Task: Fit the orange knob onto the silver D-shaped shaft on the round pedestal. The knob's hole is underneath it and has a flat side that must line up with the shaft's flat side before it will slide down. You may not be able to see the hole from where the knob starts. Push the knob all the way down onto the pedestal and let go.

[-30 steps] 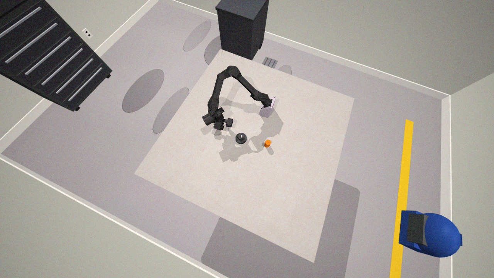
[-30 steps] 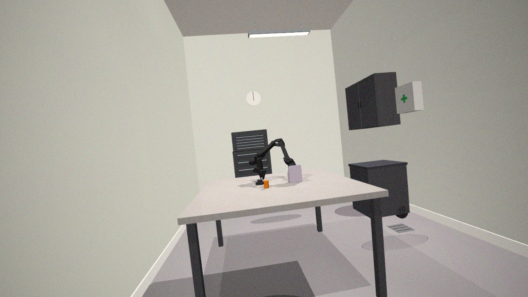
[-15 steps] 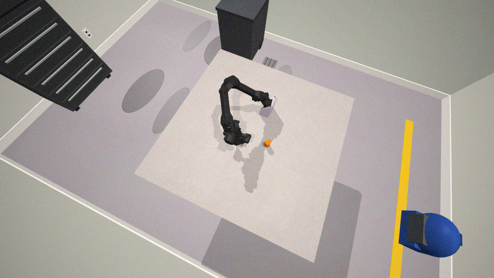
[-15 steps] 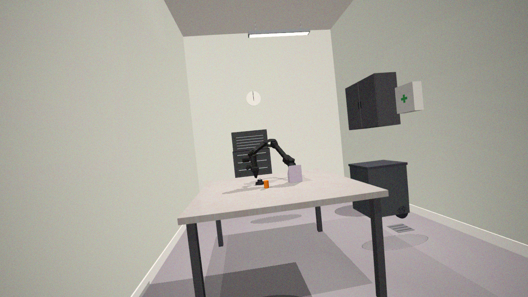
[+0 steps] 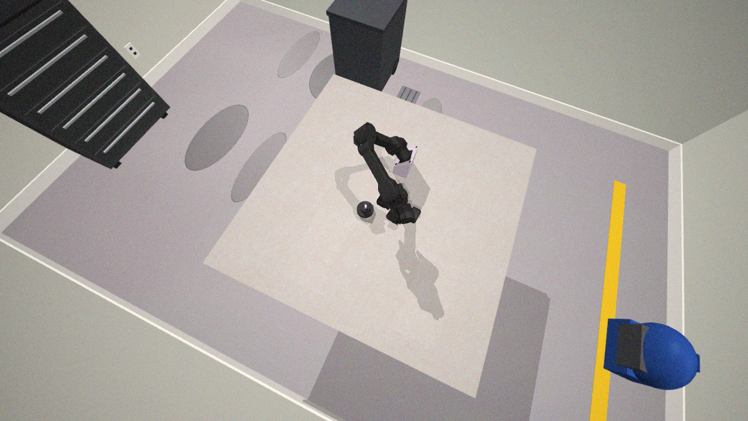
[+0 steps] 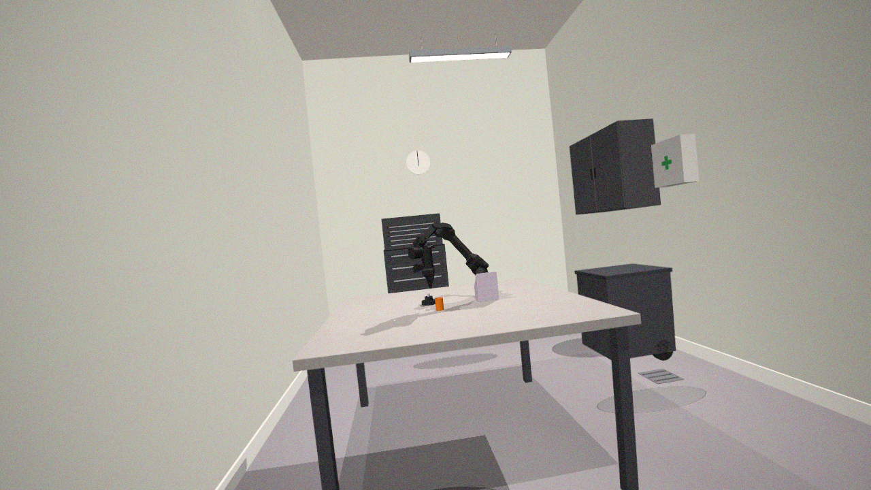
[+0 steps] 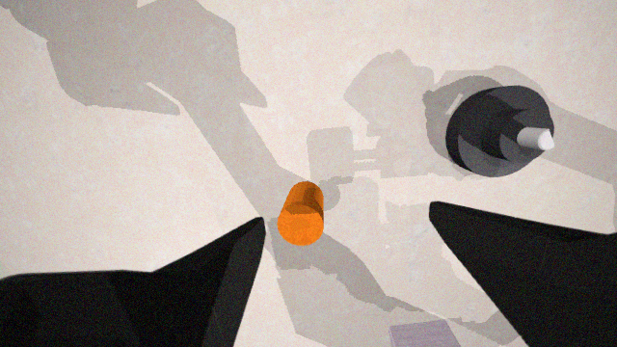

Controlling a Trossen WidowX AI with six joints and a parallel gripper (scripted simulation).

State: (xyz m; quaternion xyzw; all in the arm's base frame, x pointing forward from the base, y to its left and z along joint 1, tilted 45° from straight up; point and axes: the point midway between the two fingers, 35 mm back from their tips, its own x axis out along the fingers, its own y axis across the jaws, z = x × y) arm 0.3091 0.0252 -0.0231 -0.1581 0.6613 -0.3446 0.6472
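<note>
Now: gripper tip 3 cm past the orange knob, 4 cm to the right of it and 7 cm above it. From my gripper tip the other things lie so: dark round pedestal 2 cm behind, 16 cm to the right, 8 cm below.
</note>
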